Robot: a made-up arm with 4 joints.
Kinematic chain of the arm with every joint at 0, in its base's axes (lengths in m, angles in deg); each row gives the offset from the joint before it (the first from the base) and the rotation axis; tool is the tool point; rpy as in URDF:
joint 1: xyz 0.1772 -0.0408 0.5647 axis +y
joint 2: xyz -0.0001 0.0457 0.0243 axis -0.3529 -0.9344 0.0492
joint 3: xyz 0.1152 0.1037 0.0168 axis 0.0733 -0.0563 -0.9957
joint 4: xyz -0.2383 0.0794 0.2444 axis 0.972 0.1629 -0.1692
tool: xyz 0.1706 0.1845 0.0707 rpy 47.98 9.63 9
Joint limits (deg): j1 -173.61..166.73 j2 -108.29..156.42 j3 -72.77..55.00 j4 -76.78..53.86
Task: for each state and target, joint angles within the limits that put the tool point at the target. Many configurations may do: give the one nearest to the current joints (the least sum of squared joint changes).
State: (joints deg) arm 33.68 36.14 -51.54 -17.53
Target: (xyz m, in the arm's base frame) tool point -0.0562 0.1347 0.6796
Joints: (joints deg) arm 37.67 56.95 -72.77 -44.78
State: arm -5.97 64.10 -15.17 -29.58
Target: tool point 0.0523 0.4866 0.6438
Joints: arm -3.09 69.93 19.84 -22.39
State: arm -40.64 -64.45 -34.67 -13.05
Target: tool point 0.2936 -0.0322 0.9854
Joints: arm -51.54 -87.97 -72.77 28.77
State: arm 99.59 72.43 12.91 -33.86
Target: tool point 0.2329 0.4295 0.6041
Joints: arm 104.69 54.31 8.62 -55.62
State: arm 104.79 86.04 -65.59 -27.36
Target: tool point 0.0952 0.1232 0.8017
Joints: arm 109.82 78.85 -69.05 -48.81
